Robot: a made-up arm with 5 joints.
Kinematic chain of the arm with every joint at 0, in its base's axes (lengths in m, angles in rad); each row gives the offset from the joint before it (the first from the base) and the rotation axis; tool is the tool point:
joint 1: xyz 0 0 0.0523 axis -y
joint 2: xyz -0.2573 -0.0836 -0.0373 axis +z
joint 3: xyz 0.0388 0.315 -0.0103 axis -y
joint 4: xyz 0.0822 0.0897 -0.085 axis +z
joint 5: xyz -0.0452 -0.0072 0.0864 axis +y
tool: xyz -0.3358 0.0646 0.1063
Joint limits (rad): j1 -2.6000..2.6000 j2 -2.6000..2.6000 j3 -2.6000..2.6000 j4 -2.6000..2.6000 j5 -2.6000..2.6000
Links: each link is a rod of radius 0.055 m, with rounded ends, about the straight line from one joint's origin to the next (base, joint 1, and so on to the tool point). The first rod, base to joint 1, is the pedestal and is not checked.
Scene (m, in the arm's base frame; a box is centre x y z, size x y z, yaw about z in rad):
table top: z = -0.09
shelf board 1: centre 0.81 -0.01 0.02 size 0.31 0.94 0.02 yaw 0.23
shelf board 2: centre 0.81 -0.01 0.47 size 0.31 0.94 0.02 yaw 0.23
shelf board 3: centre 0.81 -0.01 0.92 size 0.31 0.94 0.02 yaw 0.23
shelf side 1: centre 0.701 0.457 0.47 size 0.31 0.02 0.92 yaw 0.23
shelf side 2: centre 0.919 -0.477 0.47 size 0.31 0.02 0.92 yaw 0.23
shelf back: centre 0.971 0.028 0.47 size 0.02 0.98 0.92 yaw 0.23
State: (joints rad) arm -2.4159 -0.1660 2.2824 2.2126 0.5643
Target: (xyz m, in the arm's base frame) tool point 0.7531 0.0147 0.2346
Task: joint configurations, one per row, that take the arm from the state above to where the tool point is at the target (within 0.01 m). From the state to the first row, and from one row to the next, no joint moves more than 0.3 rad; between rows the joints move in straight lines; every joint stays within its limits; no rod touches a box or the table.
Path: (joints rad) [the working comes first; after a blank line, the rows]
Joints at the target: -2.5681 1.7796 2.6000 1.6198 -2.1267
Straight joint move there: clear.

1: -2.4311 0.0286 2.3142 2.1533 0.2952
2: -2.4463 0.2231 2.3459 2.0940 0.0261
3: -2.4616 0.4177 2.3777 2.0347 -0.2430
4: -2.4768 0.6122 2.4094 1.9755 -0.5121
5: -2.4920 0.8068 2.4412 1.9162 -0.7812
6: -2.5072 1.0014 2.4730 1.8569 -1.0503
7: -2.5225 1.1959 2.5047 1.7976 -1.3194
8: -2.5377 1.3905 2.5365 1.7383 -1.5885
9: -2.5529 1.5851 2.5682 1.6790 -1.8576
10: -2.5681 1.7796 2.6000 1.6198 -2.1267

